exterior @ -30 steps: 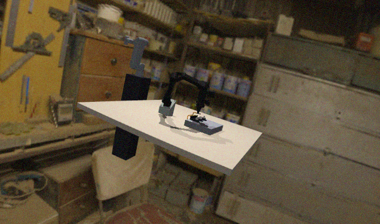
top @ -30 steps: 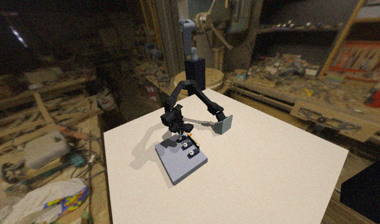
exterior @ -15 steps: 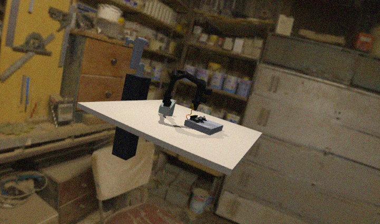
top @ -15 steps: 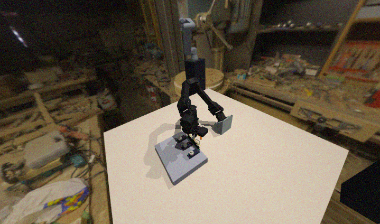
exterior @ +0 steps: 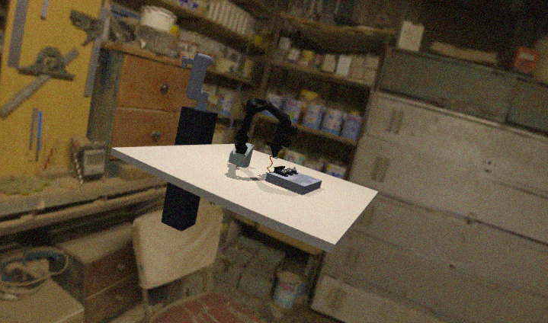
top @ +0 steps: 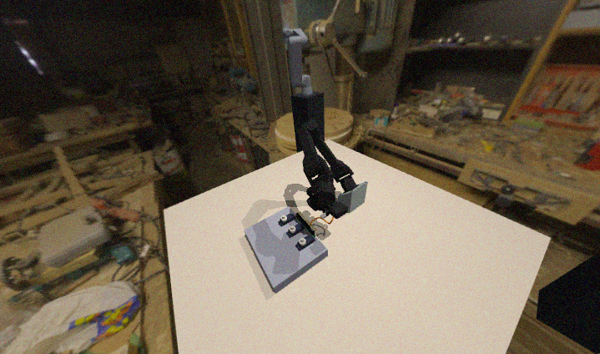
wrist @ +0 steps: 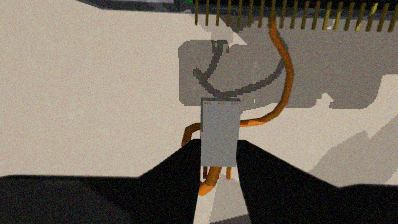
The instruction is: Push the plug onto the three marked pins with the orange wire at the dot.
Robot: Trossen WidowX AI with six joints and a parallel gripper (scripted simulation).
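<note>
The light band lies 80 mm ahead of my gripper tip, 40 mm below it and 10 mm to the right of it. The rest, counted from my gripper tip: red dot: 80 mm ahead, 40 mm below, 20 mm to the right; then grey-blue printed holder: 230 mm ahead, 90 mm below, 80 mm to the right.
</note>
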